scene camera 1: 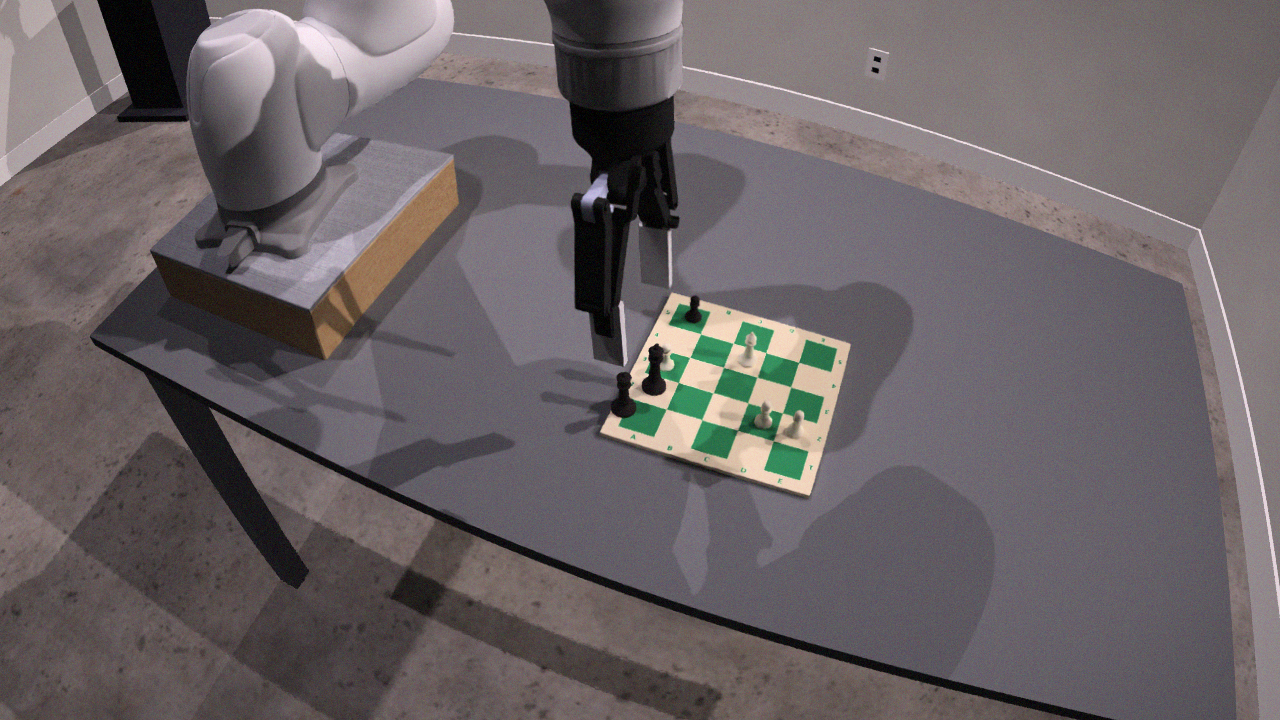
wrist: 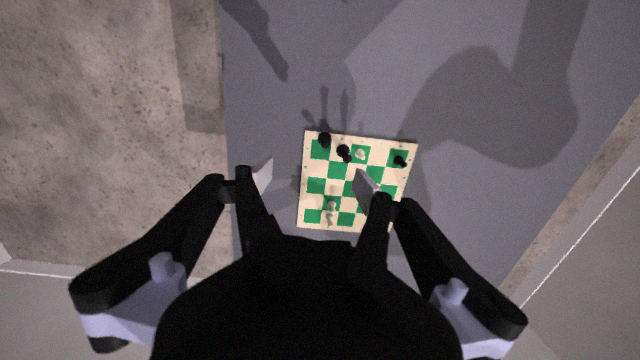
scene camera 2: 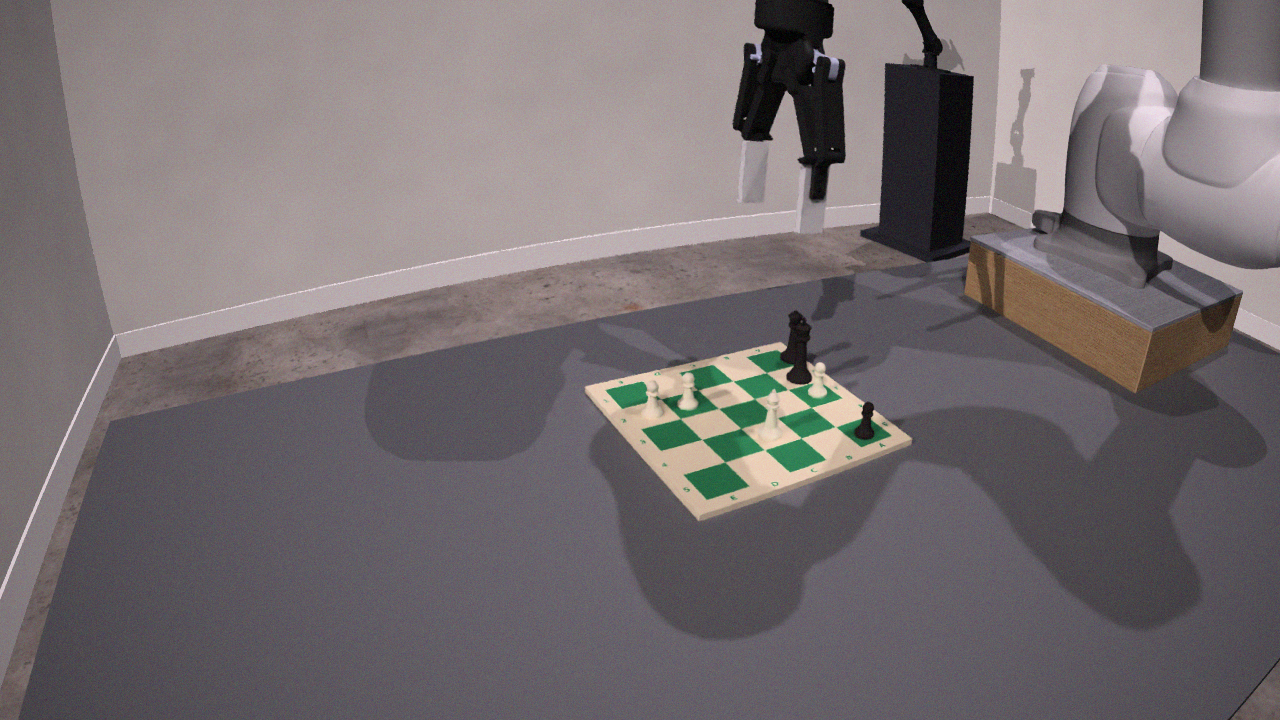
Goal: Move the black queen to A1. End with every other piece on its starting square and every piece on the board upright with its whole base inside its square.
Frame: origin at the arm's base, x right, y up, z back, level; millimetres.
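Seen in the pictures: gripper, fingertip midpoint: (scene camera 1: 634, 319) (wrist: 313, 173) (scene camera 2: 778, 216); arm's base, link origin: (scene camera 1: 277, 209) (scene camera 2: 1105, 257).
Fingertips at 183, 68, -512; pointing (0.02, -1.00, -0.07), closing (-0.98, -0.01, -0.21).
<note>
Offsets run from my fingertips to a thing's top centre, as dx, dy, dz.
The black queen @[-19, -94, +12] (scene camera 1: 623, 396) (scene camera 2: 792, 341) (wrist: 324, 139) stands upright at A1 (scene camera 1: 648, 420) (wrist: 320, 152). Its base overlaps the square's outer edge and sits partly on the cream border. The taller black king @[-54, -84, -13] (scene camera 1: 654, 373) (scene camera 2: 800, 358) (wrist: 343, 150) stands upright on A2, close beside the queen. My gripper (scene camera 1: 640, 317) (scene camera 2: 781, 214) (wrist: 313, 173) is open and empty, high above the board (scene camera 1: 617, 430) (scene camera 2: 699, 514) (wrist: 301, 200), and touches no piece.
A white pawn @[-85, -115, -20] (scene camera 1: 665, 359) (scene camera 2: 818, 382) stands on A3, a black pawn @[-163, -115, -39] (scene camera 1: 693, 310) (scene camera 2: 864, 421) on A5, a white bishop @[-110, -103, -106] (scene camera 1: 749, 351) (scene camera 2: 771, 419) on C4. White pawns stand on D2 @[-28, -115, -130] (scene camera 1: 762, 417) (scene camera 2: 687, 394) and E2 @[-22, -115, -165] (scene camera 1: 796, 425) (scene camera 2: 651, 401). All are upright.
</note>
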